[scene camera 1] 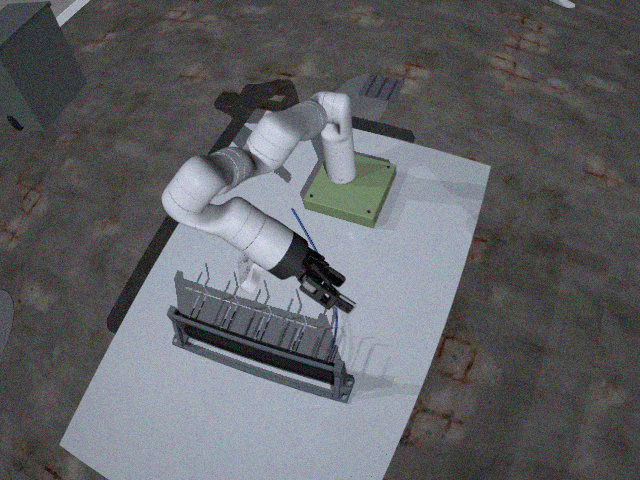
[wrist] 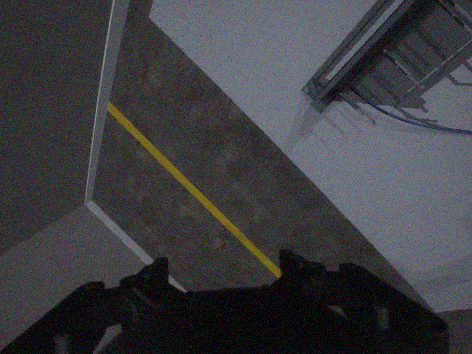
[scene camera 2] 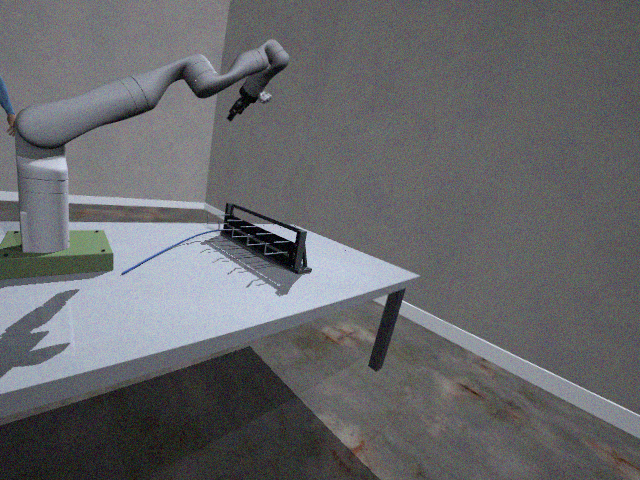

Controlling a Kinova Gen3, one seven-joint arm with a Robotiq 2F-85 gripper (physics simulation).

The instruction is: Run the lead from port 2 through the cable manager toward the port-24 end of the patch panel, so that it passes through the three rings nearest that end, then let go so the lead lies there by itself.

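The blue lead (scene camera 1: 302, 227) (scene camera 2: 160, 252) (wrist: 415, 122) runs from one end of the patch panel (scene camera 1: 258, 351) (wrist: 360, 50), at the right in scene view 1, across the table; its free end lies near the robot base. In scene view 2, it meets the far-left end of the panel (scene camera 2: 263, 242). It does not run along the row of thin wire rings (scene camera 2: 276, 253) toward the panel's other end. My gripper (scene camera 1: 345, 292) (scene camera 2: 230, 118) (wrist: 225, 266) is open and empty, high above the table, and covers part of the lead in scene view 1. The port numbers are too small to read.
The green base plate (scene camera 1: 330, 201) (scene camera 2: 77, 261) carries the arm at the back of the white table (scene camera 1: 206, 423) (scene camera 2: 170, 320). A grey cabinet (scene camera 1: 41, 67) stands on the floor beyond the table. Part of a person (scene camera 2: 5, 98) shows at the left edge of scene view 2.
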